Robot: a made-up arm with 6 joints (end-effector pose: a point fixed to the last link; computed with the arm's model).
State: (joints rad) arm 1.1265 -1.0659 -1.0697 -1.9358 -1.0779 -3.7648
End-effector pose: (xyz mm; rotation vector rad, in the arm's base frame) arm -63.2 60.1 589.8 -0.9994 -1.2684 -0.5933
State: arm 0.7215 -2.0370 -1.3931 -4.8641 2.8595 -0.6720
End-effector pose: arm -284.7 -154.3 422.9 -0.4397 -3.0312 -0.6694
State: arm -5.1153 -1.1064 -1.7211 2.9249 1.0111 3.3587
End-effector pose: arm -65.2 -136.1 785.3 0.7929 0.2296 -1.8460
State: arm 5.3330 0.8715 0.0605 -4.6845 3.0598 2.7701
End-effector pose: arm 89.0 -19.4 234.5 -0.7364 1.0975 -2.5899
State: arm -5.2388 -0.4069 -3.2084 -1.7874 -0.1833 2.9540
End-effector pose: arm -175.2 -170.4 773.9 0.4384 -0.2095 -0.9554
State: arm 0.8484 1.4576 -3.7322 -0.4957 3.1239 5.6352
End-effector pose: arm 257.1 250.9 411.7 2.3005 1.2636 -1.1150
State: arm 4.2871 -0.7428 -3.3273 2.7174 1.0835 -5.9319
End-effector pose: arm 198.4 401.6 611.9 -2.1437 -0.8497 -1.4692
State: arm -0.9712 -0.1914 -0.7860 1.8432 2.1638 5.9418
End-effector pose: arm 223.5 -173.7 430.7 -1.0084 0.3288 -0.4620
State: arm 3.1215 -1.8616 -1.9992 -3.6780 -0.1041 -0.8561
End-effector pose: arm 437.6 23.2 515.1 0.5166 0.4974 1.6837
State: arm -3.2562 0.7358 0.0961 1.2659 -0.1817 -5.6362
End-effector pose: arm 19.2 62.5 149.3 2.1675 1.4669 0.9780
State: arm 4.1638 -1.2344 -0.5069 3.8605 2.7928 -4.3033
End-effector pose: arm -45.2 22.5 555.3 -1.4968 0.0146 -0.5030
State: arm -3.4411 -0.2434 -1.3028 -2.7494 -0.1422 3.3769
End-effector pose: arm -306.7 68.7 503.5 -0.7368 -1.5709 0.2859
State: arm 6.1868 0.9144 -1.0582 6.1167 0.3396 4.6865
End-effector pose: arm 329.9 -27.1 60.6 -2.0299 -2.2257 0.2405
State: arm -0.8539 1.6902 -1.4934 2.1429 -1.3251 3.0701
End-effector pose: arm 64.8 -179.6 3.7 -2.2720 -0.4031 2.0087
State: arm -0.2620 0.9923 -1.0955 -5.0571 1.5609 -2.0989
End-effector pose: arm 277.6 -5.9 63.5 -1.5313 -0.5636 -0.4202
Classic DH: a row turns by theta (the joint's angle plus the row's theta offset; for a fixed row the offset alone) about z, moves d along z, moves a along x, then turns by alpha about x. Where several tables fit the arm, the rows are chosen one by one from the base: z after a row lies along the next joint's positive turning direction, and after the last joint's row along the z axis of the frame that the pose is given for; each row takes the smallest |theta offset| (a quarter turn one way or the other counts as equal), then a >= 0, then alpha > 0; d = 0 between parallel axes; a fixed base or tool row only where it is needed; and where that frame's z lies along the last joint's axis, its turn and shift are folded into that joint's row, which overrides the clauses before.
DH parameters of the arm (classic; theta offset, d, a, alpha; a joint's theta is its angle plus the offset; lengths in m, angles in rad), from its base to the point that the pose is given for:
joint 1: 0 0.2947 0 -1.5708
joint 2: -1.3849 0 0.2175 0
joint 3: 1.3849 0 0.0597 -1.5708
joint 4: 0 0.2636 0 1.5708
joint 5: 0 0 0.0555 -1.5708
joint 6: 0 0.0709 0 0

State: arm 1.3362 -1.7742 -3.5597 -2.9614 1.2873 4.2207
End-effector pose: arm -89.9 -416.9 4.3 -2.8471 -0.2526 -0.3932
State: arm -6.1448 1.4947 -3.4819 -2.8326 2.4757 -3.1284
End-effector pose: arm 379.8 26.1 499.6 1.8460 0.5792 -2.4191
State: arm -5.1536 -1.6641 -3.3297 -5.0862 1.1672 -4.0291
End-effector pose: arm -264.3 -465.1 177.6 -0.1411 -1.3536 0.2780
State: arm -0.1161 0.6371 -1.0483 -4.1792 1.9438 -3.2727
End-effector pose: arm 376.2 30.9 218.7 -0.9024 -0.9834 -2.2917
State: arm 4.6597 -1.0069 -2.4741 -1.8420 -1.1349 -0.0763
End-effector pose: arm 98.8 269.5 660.2 -0.1606 1.0745 -0.5444
